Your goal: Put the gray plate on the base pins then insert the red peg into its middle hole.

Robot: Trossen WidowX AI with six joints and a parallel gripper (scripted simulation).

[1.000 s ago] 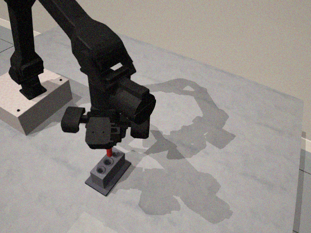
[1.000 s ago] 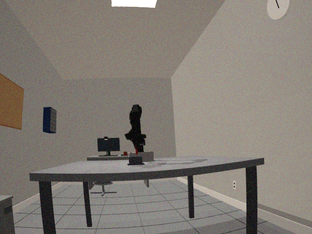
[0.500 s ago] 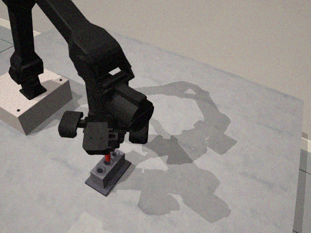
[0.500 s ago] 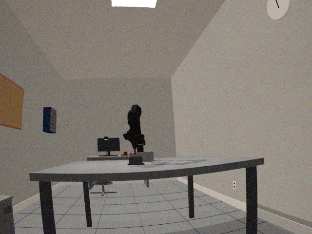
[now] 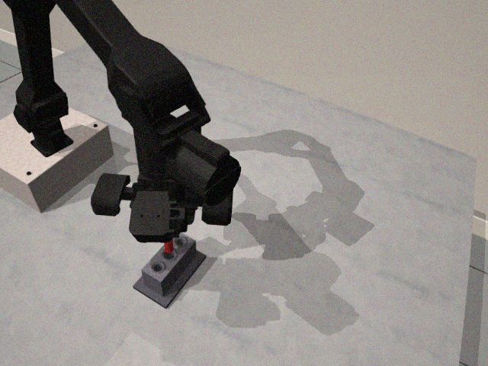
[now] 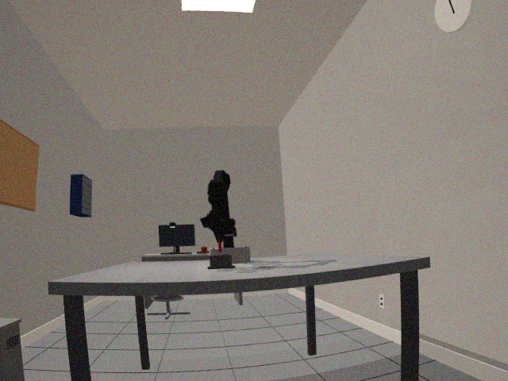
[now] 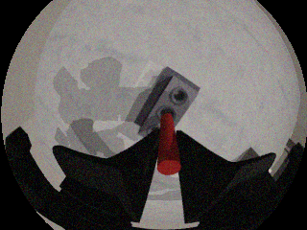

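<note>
The gray plate lies 70 mm below my gripper tip. From my gripper tip the other things lie so: red peg: right at my gripper tip.
</note>
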